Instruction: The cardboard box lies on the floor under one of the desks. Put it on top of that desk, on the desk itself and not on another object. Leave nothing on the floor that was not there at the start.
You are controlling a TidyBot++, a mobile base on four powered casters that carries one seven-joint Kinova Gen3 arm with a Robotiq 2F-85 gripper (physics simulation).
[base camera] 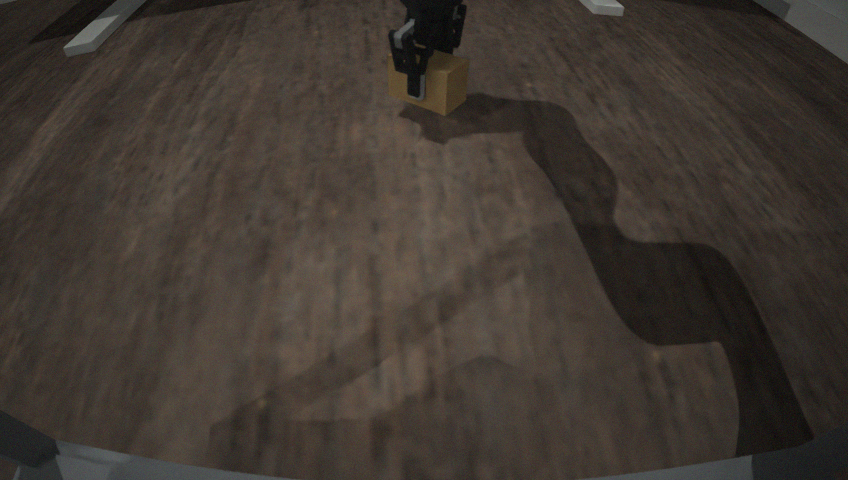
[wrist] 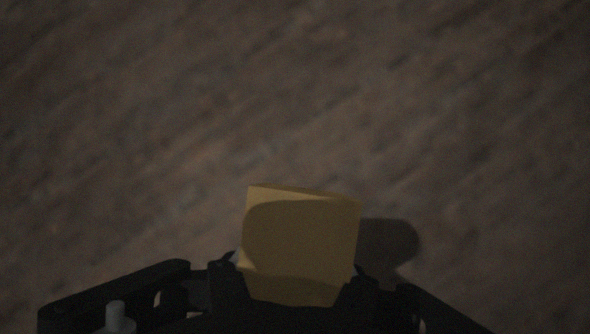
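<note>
The cardboard box is a small yellow-brown block at the top middle of the base camera view and the lower middle of the wrist view. My gripper is shut on it, with one finger on each side. The box hangs a little above the wooden floor, and its shadow lies beside it. The desk top does not show in either view; parts of white desk feet show at the top of the base camera view.
A white desk foot runs in at the upper left, and the end of another white foot is at the upper right, both beyond the box. A pale surface shows at the far right. The arm's shadow crosses the floor at the right.
</note>
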